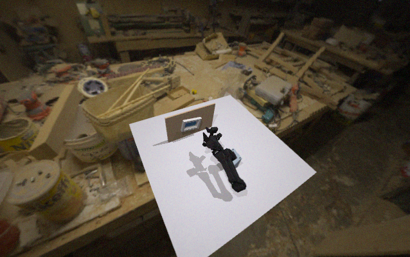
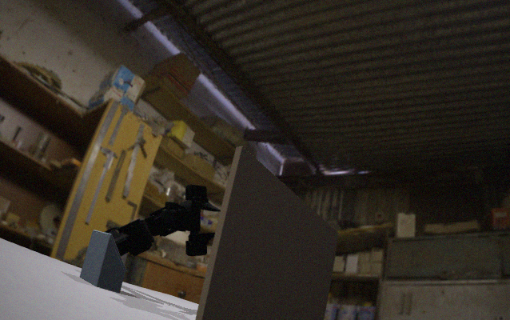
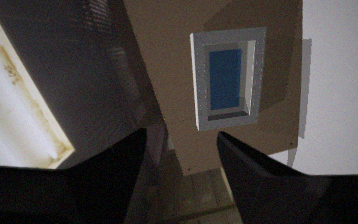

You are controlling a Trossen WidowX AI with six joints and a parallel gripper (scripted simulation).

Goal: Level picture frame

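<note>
My gripper tip is 190 mm short of the picture frame, 90 mm above it and 40 mm to the right of it. Round my gripper tip: board: 200 mm ahead, 100 mm below, 30 mm to the left.
</note>
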